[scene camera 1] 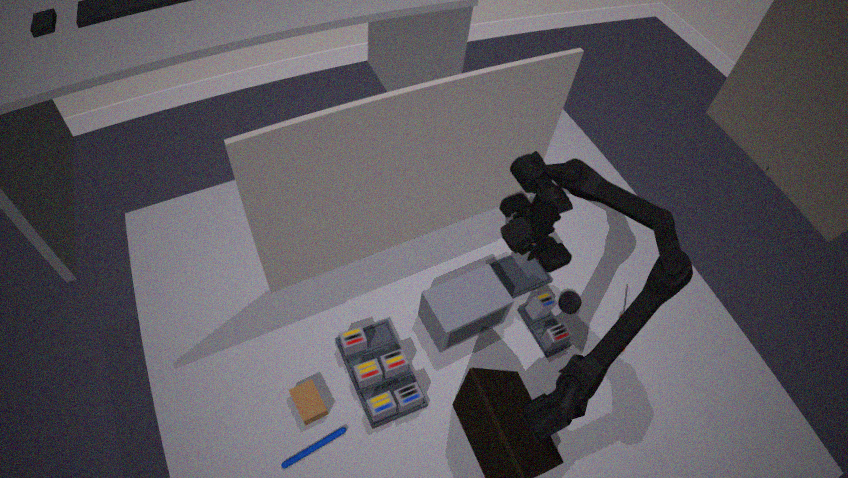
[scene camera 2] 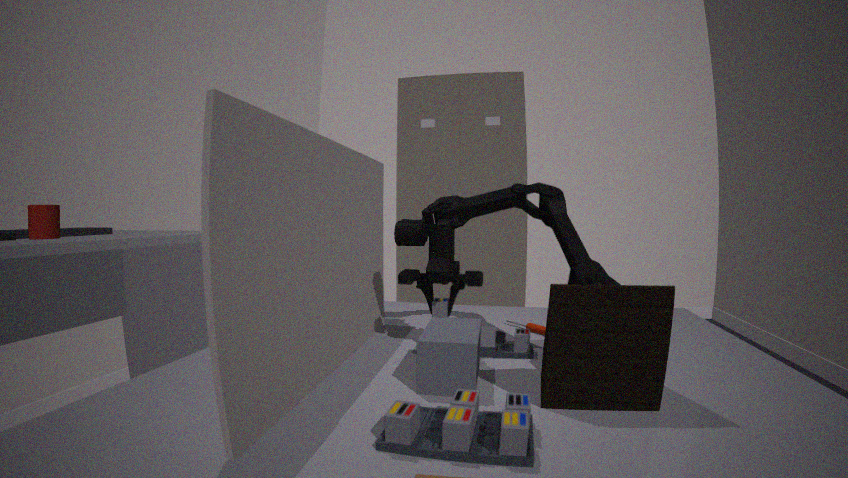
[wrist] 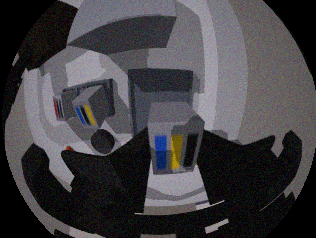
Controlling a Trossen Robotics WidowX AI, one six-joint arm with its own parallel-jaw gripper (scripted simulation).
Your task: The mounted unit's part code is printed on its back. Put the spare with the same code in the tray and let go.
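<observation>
Tray, rack, partition: visible. My gripper: visible, scene camera 2 and wrist view included.
</observation>
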